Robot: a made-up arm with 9 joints. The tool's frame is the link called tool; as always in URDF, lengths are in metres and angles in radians. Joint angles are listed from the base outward.
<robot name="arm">
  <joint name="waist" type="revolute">
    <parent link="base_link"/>
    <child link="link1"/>
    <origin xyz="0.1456 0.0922 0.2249"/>
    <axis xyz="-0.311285 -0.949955 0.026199"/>
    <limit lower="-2.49" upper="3"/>
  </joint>
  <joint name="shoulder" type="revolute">
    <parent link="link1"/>
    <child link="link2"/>
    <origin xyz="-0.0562 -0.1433 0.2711"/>
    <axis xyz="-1 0 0"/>
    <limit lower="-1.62" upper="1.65"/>
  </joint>
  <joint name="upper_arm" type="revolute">
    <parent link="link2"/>
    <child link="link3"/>
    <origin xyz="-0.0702 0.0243 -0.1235"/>
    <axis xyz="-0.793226 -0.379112 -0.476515"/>
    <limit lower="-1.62" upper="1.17"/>
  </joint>
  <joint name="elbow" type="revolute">
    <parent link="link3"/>
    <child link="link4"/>
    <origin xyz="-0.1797 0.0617 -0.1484"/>
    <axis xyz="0 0 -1"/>
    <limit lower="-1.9" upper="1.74"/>
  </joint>
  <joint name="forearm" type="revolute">
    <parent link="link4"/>
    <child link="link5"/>
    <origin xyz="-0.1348 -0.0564 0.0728"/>
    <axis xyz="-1 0 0"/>
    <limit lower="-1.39" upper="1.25"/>
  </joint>
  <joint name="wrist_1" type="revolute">
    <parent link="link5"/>
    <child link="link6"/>
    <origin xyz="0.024 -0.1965 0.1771"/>
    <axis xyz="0 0 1"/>
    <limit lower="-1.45" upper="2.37"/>
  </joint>
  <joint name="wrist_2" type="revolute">
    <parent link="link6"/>
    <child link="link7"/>
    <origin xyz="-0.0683 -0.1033 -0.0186"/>
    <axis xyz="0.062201 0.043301 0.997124"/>
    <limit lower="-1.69" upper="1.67"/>
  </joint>
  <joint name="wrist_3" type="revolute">
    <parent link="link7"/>
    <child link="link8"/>
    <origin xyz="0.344 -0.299 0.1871"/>
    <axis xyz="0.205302 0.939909 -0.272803"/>
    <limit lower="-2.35" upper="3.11"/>
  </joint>
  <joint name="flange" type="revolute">
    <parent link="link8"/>
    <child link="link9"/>
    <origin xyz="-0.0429 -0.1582 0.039"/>
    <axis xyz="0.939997 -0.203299 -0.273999"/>
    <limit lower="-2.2" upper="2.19"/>
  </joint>
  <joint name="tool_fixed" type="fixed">
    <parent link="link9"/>
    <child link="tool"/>
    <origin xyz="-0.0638 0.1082 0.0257" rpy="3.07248 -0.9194 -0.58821"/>
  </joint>
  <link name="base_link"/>
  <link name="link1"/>
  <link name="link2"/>
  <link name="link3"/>
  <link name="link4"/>
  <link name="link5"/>
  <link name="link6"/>
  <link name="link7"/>
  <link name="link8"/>
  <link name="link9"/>
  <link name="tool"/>
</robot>
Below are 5 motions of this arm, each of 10 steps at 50 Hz.
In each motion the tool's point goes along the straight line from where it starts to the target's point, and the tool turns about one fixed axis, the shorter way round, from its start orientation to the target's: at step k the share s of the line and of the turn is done. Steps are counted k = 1, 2, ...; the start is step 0. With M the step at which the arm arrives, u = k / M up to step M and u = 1 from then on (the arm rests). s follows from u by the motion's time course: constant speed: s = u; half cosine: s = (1 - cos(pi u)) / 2; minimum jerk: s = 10 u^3 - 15 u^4 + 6 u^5.
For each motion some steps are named. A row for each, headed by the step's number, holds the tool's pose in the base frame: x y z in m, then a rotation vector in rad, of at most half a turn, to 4 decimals.
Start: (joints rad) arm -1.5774 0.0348 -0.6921 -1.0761 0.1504 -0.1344 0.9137 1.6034 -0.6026
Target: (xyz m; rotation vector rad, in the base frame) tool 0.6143 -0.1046 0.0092 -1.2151 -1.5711 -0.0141
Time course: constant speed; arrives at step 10
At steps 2, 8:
2: 0.6480 -0.1041 0.0228 -1.3135 -1.6156 0.0923
8: 0.6227 -0.1045 0.0126 -1.2398 -1.5826 0.0122

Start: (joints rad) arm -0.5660 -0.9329 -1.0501 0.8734 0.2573 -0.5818 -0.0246 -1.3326 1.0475
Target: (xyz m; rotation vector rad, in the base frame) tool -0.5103 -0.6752 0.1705 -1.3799 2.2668 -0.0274
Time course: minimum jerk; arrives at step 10
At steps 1, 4, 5, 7, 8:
1: -0.5393 -0.6286 0.1689 -1.4538 2.2755 -0.0957
4: -0.5303 -0.6431 0.1694 -1.4308 2.2731 -0.0742
5: -0.5249 -0.6517 0.1697 -1.4172 2.2715 -0.0616
7: -0.5151 -0.6675 0.1702 -1.3921 2.2684 -0.0385
8: -0.5120 -0.6725 0.1704 -1.3842 2.2674 -0.0313

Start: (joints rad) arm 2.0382 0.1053 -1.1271 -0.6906 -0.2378 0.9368 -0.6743 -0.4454 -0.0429
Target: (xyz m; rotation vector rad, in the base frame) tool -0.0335 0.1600 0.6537 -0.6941 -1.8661 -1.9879
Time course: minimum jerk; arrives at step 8
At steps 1, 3, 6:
1: 0.0478 0.1217 0.6711 -0.8345 -1.7700 -1.9723
3: 0.0264 0.1318 0.6666 -0.7980 -1.7957 -1.9770
6: -0.0249 0.1560 0.6555 -0.7091 -1.8562 -1.9866

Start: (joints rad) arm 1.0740 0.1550 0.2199 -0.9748 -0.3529 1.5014 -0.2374 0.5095 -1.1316
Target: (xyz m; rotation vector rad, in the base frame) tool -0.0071 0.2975 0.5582 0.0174 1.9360 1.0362
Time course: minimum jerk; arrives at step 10
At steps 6, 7, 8, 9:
6: -0.0072 0.2972 0.5586 0.0413 1.9478 1.0287
7: -0.0072 0.2974 0.5584 0.0296 1.9421 1.0324
8: -0.0071 0.2975 0.5583 0.0217 1.9382 1.0348
9: -0.0071 0.2975 0.5582 0.0180 1.9363 1.0360

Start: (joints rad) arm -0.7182 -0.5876 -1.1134 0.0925 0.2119 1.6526 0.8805 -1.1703 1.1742
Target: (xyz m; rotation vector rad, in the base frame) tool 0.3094 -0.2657 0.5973 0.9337 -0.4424 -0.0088
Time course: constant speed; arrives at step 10
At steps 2, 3, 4, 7, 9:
2: 0.3089 -0.2712 0.6043 0.8936 -0.5753 0.0993
3: 0.3090 -0.2705 0.6035 0.8989 -0.5588 0.0858
4: 0.3091 -0.2698 0.6026 0.9041 -0.5422 0.0722
7: 0.3092 -0.2678 0.5999 0.9192 -0.4924 0.0317
9: 0.3093 -0.2664 0.5982 0.9289 -0.4591 0.0047

